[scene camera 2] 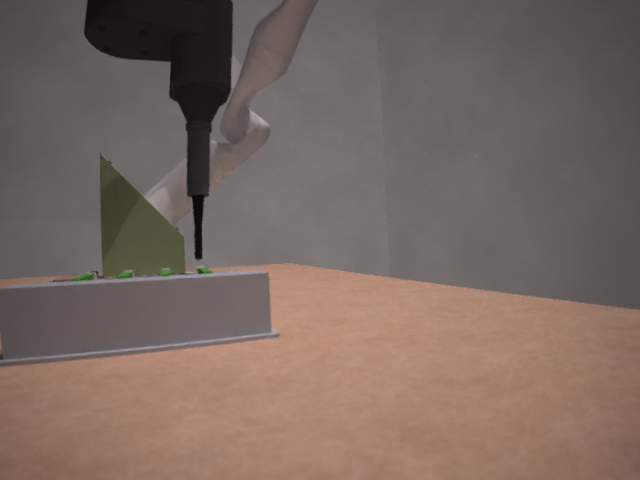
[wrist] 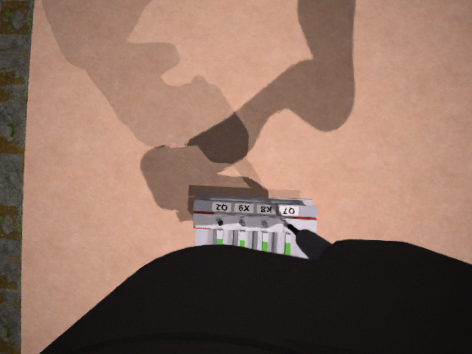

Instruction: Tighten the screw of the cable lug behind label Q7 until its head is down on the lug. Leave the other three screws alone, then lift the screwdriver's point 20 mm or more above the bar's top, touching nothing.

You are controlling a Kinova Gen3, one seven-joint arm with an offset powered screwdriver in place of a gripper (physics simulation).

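Where they show: end effector, tool point: (scene camera 2: 198,260) (wrist: 289,226); arm's base, origin of the base link: (scene camera 2: 157,213).
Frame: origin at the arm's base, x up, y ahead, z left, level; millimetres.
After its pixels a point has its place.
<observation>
My screwdriver (scene camera 2: 198,257) @[x -84, y 494, z -1 mm] (wrist: 289,226) @[x -77, y 488, z -3 mm] points down, with its thin black bit upright in the scene view. It has no fingers. Its point shows a little above the top of the grey bar (scene camera 2: 136,317) @[x -118, y 590, z -62 mm] (wrist: 204,206) @[x -100, y 461, z -119 mm], near the rightmost green cable piece (scene camera 2: 204,270) @[x -92, y 551, z -7 mm] (wrist: 287,248) @[x -92, y 523, z -4 mm]. In the wrist view, the point lies just behind label Q7 (wrist: 289,210) @[x -100, y 471, z 3 mm], over that lug's place. The Q7 screw is hidden or too small to make out. Dark screws show behind label Q2 (wrist: 221,207) @[x -100, y 463, z -94 mm], label X9 (wrist: 243,207) @[x -99, y 464, z -62 mm] and label K8 (wrist: 266,209) @[x -99, y 469, z -30 mm]. Screw heights cannot be told.
An upright olive-green panel (scene camera 2: 139,237) @[x -53, y 73, z -41 mm] with a slanting top edge stands behind the bar, left of the bit in the scene view. The bar stands on the tan table top (scene camera 2: 413,387) @[x -142, y 730, z 50 mm] (wrist: 410,150) @[x -142, y 391, z 211 mm]. Arm shadows fall across the table. The dark tool body covers the lower wrist view.
</observation>
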